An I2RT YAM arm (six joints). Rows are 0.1 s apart.
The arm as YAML. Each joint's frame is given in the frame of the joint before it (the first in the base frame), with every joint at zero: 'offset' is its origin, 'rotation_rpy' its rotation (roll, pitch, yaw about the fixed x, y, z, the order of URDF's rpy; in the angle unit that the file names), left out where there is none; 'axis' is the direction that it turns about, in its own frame. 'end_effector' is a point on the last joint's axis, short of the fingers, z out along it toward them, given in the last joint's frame.
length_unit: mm
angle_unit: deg
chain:
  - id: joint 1
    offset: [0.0, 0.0, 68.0]
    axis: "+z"
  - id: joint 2
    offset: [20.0, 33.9, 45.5]
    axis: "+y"
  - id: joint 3
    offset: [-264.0, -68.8, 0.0]
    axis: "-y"
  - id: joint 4
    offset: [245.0, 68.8, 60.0]
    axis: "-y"
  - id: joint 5
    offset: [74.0, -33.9, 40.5]
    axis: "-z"
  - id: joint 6
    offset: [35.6, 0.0, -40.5]
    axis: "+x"
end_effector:
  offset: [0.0, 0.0, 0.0]
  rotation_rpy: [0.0, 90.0, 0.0]
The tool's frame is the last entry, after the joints.
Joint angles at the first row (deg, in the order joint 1, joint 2, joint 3, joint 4, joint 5, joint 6):
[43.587, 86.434, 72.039, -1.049, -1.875, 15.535]
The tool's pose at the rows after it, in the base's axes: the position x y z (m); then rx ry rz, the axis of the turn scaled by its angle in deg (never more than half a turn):
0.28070 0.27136 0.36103 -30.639 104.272 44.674
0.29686 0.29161 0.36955 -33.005 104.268 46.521
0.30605 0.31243 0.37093 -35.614 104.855 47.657
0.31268 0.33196 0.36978 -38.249 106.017 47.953
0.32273 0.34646 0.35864 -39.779 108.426 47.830
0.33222 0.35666 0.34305 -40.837 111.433 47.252
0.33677 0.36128 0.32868 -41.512 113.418 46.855
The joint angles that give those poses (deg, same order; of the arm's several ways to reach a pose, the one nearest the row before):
[43.604, 92.705, 81.522, -3.374, -4.687, 14.480]
[43.895, 98.554, 90.052, -6.406, -6.955, 14.114]
[44.925, 103.578, 96.854, -9.269, -8.210, 13.597]
[46.022, 108.281, 103.395, -12.879, -8.882, 12.833]
[46.318, 112.742, 108.023, -15.650, -9.526, 12.656]
[46.308, 116.485, 111.069, -18.007, -9.964, 12.606]
[46.275, 118.230, 111.165, -18.368, -10.267, 12.565]

